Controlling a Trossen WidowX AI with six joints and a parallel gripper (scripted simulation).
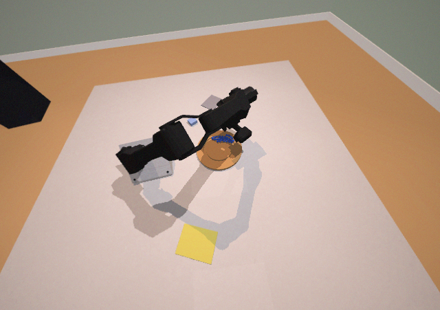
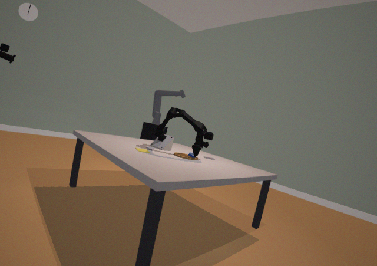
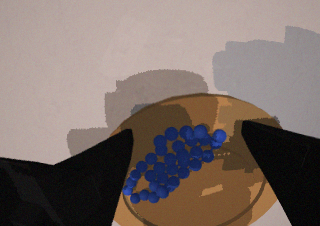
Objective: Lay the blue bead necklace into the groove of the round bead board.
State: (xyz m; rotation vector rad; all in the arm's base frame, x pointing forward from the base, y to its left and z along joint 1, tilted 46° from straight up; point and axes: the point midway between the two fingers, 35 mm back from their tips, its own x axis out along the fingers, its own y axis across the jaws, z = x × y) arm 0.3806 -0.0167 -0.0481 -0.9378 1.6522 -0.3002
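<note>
Now: gripper tip 70 mm past the round bead board, 40 mm to the left of it and 10 mm above it. Also, from my gripper tip: yellow square patch 360 mm to the right, 230 mm behind, 20 mm below; flat grey tile 270 mm to the left, 30 mm behind, 20 mm below; light blue cube 160 mm to the left, 160 mm behind, 10 mm below.
</note>
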